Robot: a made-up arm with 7 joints.
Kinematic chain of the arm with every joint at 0, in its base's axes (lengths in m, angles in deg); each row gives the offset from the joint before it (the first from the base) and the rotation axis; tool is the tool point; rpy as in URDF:
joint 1: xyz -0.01 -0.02 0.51 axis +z
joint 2: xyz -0.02 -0.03 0 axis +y
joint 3: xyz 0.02 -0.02 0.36 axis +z
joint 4: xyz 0.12 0.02 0 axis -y
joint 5: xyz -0.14 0 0.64 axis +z
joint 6: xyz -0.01 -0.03 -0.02 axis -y
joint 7: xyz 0.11 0 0.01 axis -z
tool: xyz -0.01 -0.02 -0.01 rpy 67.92 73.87 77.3
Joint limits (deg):
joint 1: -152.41..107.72
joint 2: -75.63..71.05
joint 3: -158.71..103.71
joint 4: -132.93..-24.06
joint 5: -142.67..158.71
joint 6: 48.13..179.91
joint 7: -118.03..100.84
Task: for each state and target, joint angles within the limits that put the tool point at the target. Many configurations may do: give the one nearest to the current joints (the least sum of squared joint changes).
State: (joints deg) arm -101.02 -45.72 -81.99 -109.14 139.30 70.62 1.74
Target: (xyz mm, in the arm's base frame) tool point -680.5 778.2 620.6
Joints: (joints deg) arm -104.86 -66.30 -105.83 -82.81 142.44 71.57 -0.88
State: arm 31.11 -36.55 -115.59 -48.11 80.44 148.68 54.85
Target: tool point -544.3 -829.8 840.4
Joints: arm 21.77 -37.10 -124.68 -65.62 85.32 160.28 53.90
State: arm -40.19 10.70 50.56 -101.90 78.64 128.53 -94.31
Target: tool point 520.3 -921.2 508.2
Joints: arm -66.20 43.19 17.67 -70.90 70.49 120.82 -97.61
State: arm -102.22 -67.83 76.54 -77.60 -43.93 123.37 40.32
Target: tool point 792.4 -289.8 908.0
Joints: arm -132.96 -60.34 76.66 -96.78 -44.20 120.64 40.25
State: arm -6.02 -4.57 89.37 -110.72 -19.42 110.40 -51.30
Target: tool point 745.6 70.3 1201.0
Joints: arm -41.60 -1.34 50.69 -81.16 -17.51 112.83 -51.24
